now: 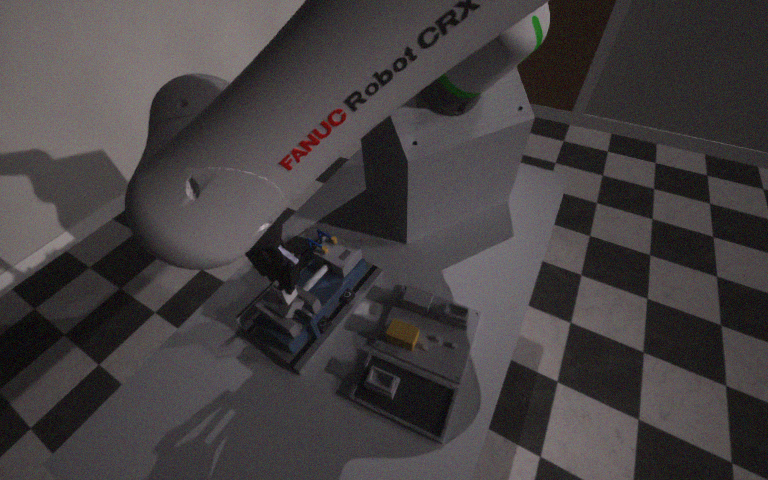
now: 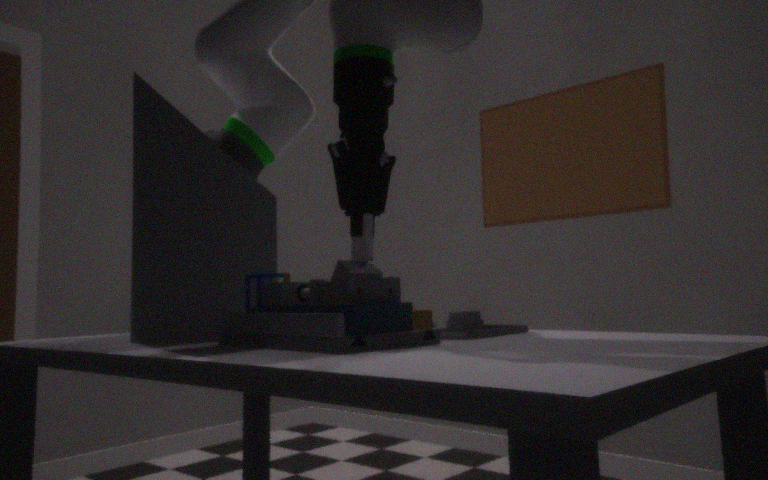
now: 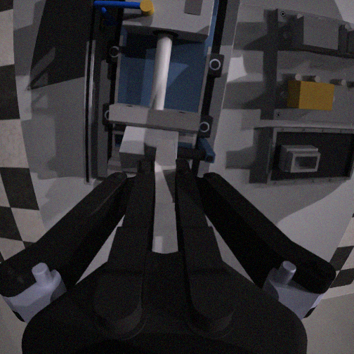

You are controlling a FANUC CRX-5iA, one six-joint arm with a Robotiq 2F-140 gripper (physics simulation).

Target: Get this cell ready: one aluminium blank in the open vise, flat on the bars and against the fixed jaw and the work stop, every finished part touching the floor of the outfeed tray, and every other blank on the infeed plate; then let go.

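Pixels of known places: gripper, fingertip midpoint: [image 1: 290, 298] [image 2: 362, 261]; arm's base, origin of the base link: [image 1: 449, 83] [image 2: 224, 168].
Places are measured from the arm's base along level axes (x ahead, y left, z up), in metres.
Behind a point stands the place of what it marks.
My gripper [image 1: 287, 283] @[z -0.235, x 0.519, y -0.052 m] [image 2: 362, 213] [image 3: 165, 153] is shut on a light bar [image 1: 289, 296] [image 2: 363, 249] [image 3: 167, 147], which points down past the fingertips. Its lower end is over a light grey block [image 2: 343, 272] @[z -0.253, x 0.534, y -0.100 m] [image 3: 136, 142] at the vise; contact is unclear. The block rises above the jaws; its seat and sides are mostly hidden. The blue vise [image 2: 379, 318] @[z -0.317, x 0.585, y -0.080 m] [image 3: 187, 80] has a grey jaw [image 3: 155, 117] beside the block. A yellow block [image 1: 402, 334] @[z -0.313, x 0.428, y 0.155 m] [image 2: 421, 319] @[z -0.330, x 0.442, y 0.149 m] [image 3: 311, 96] is on the infeed plate [image 3: 300, 65]. A hollow grey part [image 1: 382, 382] @[z -0.330, x 0.526, y 0.173 m] [image 3: 300, 159] lies in the outfeed tray [image 1: 419, 406] @[z -0.351, x 0.517, y 0.252 m] [image 3: 335, 145].
Grey blocks [image 1: 417, 297] @[z -0.313, x 0.336, y 0.135 m] [image 3: 320, 32] stand along the infeed plate's far side. A white rod [image 1: 314, 278] @[z -0.272, x 0.443, y -0.067 m] [image 3: 161, 75] runs along the vise to its grey end housing [image 1: 344, 258] @[z -0.261, x 0.368, y -0.040 m] [image 3: 175, 20]. A blue tube with yellow ends [image 3: 120, 4] is by that housing. The large robot pedestal [image 1: 453, 181] @[z -0.194, x 0.073, y 0.073 m] stands behind.
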